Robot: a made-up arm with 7 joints.
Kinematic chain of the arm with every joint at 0, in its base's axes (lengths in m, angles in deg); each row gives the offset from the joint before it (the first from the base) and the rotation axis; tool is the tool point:
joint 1: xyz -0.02 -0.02 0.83 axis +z
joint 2: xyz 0 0.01 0.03 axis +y
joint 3: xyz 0.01 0 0.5 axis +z
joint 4: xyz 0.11 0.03 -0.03 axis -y
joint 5: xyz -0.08 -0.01 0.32 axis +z
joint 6: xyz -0.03 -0.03 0 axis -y
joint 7: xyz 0.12 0 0.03 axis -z
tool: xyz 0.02 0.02 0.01
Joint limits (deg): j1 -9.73..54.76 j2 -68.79..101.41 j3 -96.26..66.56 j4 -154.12..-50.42 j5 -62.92..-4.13 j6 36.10..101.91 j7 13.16..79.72
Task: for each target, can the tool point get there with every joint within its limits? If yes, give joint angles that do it. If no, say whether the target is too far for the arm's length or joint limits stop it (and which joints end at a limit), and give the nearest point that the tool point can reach.
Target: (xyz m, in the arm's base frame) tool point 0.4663 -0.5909 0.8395
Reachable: yes | joints -3.01 69.37 -69.51 -100.02 -26.81 60.23 55.60
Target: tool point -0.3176 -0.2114 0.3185
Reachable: no: joint limits stop it (at a limit: joint 1, joint 2, joint 4) | nearest point -0.0266 -0.1879 0.4312 | short by 0.313 m
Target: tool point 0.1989 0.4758 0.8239
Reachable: yes | joints 26.25 30.24 41.97 -140.20 -30.88 71.20 42.61
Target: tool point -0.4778 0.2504 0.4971
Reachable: no: joint limits stop it (at a limit: joint 1, joint 2) | nearest point -0.3045 0.2922 0.5517 | short by 0.186 m
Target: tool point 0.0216 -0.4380 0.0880
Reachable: no: joint limits stop it (at a limit: joint 1, joint 2) | nearest point 0.1540 -0.3348 0.2862 | short by 0.260 m
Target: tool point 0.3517 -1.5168 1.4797
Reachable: no: too far | nearest point 0.0314 -0.8332 1.2501 | short by 0.789 m
